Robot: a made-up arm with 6 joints.
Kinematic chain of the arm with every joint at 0, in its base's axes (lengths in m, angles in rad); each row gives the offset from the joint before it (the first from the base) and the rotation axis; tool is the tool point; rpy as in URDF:
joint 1: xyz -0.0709 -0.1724 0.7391 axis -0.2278 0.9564 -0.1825
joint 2: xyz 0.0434 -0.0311 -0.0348 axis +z
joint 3: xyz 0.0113 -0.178 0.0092 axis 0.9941 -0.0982 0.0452
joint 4: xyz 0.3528 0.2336 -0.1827 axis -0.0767 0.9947 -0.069
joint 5: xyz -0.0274 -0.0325 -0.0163 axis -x
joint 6: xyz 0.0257 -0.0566 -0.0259 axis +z
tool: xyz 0.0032 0.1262 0.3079 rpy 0 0 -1.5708
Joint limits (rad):
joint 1: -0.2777..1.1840
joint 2: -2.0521..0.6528
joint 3: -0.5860..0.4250
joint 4: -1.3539..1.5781
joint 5: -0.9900..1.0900
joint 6: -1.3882..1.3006
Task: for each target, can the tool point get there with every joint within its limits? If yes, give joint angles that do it. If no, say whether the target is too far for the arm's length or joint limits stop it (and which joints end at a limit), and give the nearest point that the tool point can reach.
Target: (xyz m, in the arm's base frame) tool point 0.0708 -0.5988 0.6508
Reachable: yes | joints 0.7837 -0.7966 -0.4597 0.4243 -0.7169 0.5851
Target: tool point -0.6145 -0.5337 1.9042
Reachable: no: too far | nearest point -0.4952 -0.4368 1.2010 | short by 0.720 m
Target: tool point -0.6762 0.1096 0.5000
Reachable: no: joint limits stop it (at a limit: joint 1, joint 2, joint 4, joint 5) | nearest point -0.3871 -0.0319 0.4257 | short by 0.330 m
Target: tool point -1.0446 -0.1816 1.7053
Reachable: no: too far | nearest point -0.5489 -0.3744 1.1881 | short by 0.742 m
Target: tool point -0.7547 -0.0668 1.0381
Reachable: no: joint limits stop it (at a limit: joint 2, joint 3, joint 4, joint 5, joint 6) | nearest point -0.5062 -0.1519 0.9437 | short by 0.279 m
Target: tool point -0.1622 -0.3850 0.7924
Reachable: yes | joints 0.7736 -1.6826 -0.3123 -0.5379 -0.5321 0.3423
